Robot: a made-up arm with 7 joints. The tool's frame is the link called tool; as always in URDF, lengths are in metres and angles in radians. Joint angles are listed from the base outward. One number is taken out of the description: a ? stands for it. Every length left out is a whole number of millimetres.
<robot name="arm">
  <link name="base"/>
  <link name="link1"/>
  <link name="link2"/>
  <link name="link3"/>
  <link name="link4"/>
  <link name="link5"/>
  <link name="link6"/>
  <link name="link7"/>
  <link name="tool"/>
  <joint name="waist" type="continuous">
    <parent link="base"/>
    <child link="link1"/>
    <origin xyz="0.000 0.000 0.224"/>
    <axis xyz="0 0 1"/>
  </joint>
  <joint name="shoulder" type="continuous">
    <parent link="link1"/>
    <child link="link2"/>
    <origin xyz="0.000 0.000 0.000"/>
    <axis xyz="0 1 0"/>
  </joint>
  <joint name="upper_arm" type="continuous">
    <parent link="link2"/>
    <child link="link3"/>
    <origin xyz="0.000 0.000 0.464"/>
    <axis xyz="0 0 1"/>
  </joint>
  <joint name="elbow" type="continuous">
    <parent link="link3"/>
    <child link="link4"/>
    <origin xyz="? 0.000 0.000"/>
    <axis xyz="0 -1 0"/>
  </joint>
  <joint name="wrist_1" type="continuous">
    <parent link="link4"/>
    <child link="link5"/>
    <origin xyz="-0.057 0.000 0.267"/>
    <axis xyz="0 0 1"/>
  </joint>
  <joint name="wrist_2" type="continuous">
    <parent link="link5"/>
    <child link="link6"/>
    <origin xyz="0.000 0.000 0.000"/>
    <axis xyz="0 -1 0"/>
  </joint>
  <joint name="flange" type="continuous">
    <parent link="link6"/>
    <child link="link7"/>
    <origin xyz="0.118 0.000 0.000"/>
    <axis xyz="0 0 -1"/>
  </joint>
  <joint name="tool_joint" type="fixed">
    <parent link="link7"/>
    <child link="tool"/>
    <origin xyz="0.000 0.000 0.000" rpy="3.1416 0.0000 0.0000"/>
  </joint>
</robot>
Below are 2 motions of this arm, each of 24 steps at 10 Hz.
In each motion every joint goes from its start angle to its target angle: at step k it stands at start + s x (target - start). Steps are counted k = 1, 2, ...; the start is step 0. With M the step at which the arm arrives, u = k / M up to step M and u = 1 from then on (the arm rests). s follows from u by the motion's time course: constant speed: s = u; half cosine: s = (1 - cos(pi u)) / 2; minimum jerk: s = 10 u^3 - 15 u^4 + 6 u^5.
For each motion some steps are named. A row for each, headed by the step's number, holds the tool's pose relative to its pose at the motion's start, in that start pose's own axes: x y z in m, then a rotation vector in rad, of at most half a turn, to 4 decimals.
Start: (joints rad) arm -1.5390 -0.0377 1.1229 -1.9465 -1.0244 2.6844 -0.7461
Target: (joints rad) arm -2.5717 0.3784 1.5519 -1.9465 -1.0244 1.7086 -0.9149
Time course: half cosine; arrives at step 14
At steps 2, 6, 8, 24:
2: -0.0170 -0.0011 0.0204 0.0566 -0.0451 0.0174
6: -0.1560 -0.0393 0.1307 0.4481 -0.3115 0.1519
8: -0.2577 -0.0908 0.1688 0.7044 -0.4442 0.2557
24: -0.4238 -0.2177 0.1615 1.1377 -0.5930 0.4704

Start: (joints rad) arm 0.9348 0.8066 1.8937 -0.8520 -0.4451 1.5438 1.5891
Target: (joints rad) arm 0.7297 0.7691 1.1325 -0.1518 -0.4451 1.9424 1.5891
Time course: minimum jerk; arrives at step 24
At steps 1, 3, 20, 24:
1: 0.0003 0.0001 -0.0002 0.0006 0.0004 0.0006
3: 0.0062 0.0014 -0.0044 0.0143 0.0100 0.0150
20: 0.1139 0.2371 -0.3053 0.8865 0.9058 0.5802
24: 0.1071 0.2476 -0.3137 0.9170 0.9496 0.5865

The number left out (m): 0.094
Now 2 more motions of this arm.
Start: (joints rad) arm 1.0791 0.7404 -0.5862 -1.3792 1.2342 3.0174 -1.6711
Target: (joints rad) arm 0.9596 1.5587 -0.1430 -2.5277 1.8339 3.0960 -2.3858
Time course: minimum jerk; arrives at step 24
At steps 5, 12, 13, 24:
5: -0.0333 -0.0345 0.0358 0.0703 -0.0961 -0.0148
12: -0.2979 -0.2631 0.1204 0.5449 -0.7697 -0.1269
13: -0.3426 -0.2970 0.1083 0.6316 -0.8928 -0.1491
24: -0.5062 -0.4110 -0.0413 1.1313 -1.5593 -0.2803

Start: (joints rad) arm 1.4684 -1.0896 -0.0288 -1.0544 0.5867 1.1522 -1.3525
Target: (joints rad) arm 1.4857 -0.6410 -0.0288 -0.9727 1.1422 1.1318 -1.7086
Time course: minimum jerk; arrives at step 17
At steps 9, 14, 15, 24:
9: -0.0453 0.1373 0.0941 0.2046 0.3172 -0.2003
14: -0.0864 0.2214 0.1770 0.2892 0.5834 -0.3120
15: -0.0894 0.2267 0.1831 0.2928 0.6026 -0.3185
24: -0.0909 0.2292 0.1861 0.2944 0.6120 -0.3216

